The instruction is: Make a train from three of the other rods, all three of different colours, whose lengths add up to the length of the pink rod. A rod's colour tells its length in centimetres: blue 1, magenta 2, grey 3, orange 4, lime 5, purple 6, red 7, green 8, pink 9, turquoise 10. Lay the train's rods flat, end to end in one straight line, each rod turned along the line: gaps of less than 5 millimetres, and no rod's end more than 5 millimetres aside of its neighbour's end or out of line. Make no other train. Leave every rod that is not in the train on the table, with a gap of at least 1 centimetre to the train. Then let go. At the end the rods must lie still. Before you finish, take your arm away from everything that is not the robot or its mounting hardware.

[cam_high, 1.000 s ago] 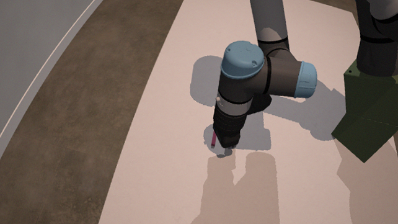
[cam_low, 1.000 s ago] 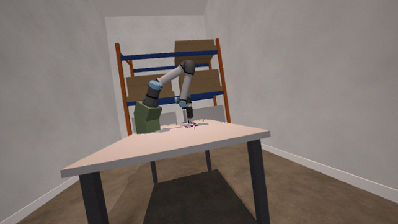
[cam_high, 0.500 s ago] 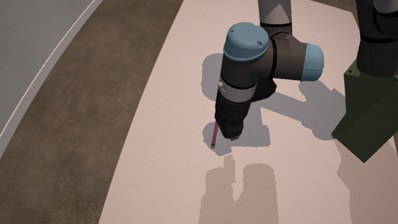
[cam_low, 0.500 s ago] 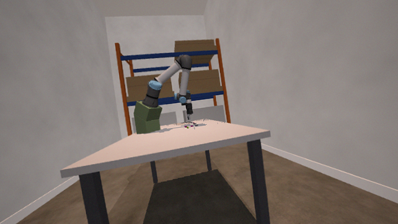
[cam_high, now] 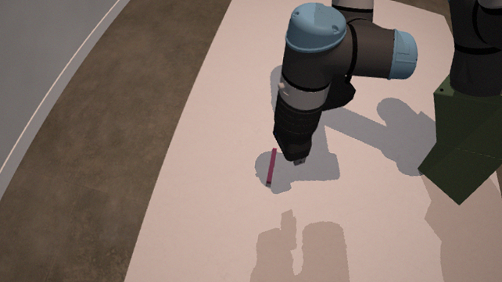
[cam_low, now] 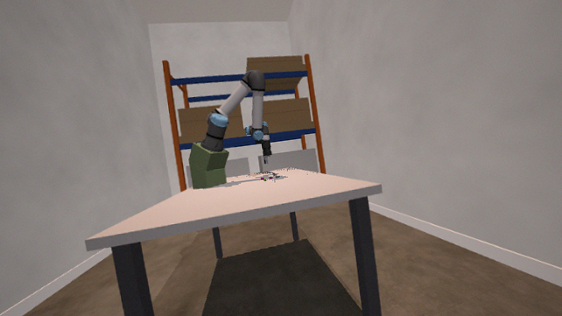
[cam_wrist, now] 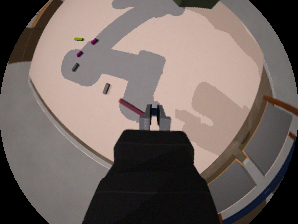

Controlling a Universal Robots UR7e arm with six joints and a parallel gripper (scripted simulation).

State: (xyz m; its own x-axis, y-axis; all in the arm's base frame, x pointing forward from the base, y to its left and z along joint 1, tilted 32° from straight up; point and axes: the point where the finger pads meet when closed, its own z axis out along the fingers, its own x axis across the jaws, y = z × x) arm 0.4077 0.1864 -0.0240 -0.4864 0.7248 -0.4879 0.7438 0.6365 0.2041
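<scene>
Right now the pink rod is 50 mm ahead of my hand, 30 mm to the right of it and 110 mm below it. The rest, counted from my hand: lime rod (50 mm behind, 350 mm to the right, 110 mm below); blue rod (10 mm below); magenta rod (60 mm behind, 260 mm to the right, 110 mm below).
</scene>
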